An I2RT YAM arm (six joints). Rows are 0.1 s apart.
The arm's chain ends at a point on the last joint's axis. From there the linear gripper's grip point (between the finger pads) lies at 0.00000 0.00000 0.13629 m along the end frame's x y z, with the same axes.
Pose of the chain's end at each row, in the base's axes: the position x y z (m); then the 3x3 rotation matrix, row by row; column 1 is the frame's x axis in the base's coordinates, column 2 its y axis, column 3 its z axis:
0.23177 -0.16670 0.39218; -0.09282 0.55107 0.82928; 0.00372 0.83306 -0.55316; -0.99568 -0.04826 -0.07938
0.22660 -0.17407 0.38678; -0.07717 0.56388 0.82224; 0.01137 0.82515 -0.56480; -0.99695 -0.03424 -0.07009
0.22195 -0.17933 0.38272; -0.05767 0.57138 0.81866; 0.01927 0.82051 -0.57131; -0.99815 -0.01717 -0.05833
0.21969 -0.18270 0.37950; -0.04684 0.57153 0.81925; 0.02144 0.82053 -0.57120; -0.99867 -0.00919 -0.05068
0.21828 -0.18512 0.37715; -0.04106 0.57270 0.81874; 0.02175 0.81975 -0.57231; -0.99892 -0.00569 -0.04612
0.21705 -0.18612 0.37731; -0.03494 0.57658 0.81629; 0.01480 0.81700 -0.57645; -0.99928 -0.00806 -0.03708
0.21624 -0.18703 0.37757; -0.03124 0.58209 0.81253; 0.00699 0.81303 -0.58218; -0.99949 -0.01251 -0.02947
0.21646 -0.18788 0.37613; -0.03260 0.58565 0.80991; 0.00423 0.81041 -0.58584; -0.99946 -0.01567 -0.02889
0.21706 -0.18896 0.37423; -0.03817 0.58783 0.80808; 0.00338 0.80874 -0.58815; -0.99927 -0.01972 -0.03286
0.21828 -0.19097 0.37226; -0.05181 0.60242 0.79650; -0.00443 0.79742 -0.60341; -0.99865 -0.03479 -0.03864
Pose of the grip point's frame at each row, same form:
0.34479 -0.24209 0.38136; -0.09282 0.55107 0.82928; 0.00372 0.83306 -0.55316; -0.99568 -0.04826 -0.07938
0.33866 -0.25105 0.37723; -0.07717 0.56388 0.82224; 0.01137 0.82515 -0.56480; -0.99695 -0.03424 -0.07009
0.33353 -0.25719 0.37477; -0.05767 0.57138 0.81866; 0.01927 0.82051 -0.57131; -0.99815 -0.01717 -0.05833
0.33135 -0.26055 0.37259; -0.04684 0.57153 0.81925; 0.02144 0.82053 -0.57120; -0.99867 -0.00919 -0.05068
0.32987 -0.26312 0.37086; -0.04106 0.57270 0.81874; 0.02175 0.81975 -0.57231; -0.99892 -0.00569 -0.04612
0.32830 -0.26468 0.37226; -0.03494 0.57658 0.81629; 0.01480 0.81700 -0.57645; -0.99928 -0.00806 -0.03708
0.32698 -0.26638 0.37355; -0.03124 0.58209 0.81253; 0.00699 0.81303 -0.58218; -0.99949 -0.01251 -0.02947
0.32684 -0.26772 0.37219; -0.03260 0.58565 0.80991; 0.00423 0.81041 -0.58584; -0.99946 -0.01567 -0.02889
0.32719 -0.26912 0.36975; -0.03817 0.58783 0.80808; 0.00338 0.80874 -0.58815; -0.99927 -0.01972 -0.03286
0.32683 -0.27321 0.36699; -0.05181 0.60242 0.79650; -0.00443 0.79742 -0.60341; -0.99865 -0.03479 -0.03864

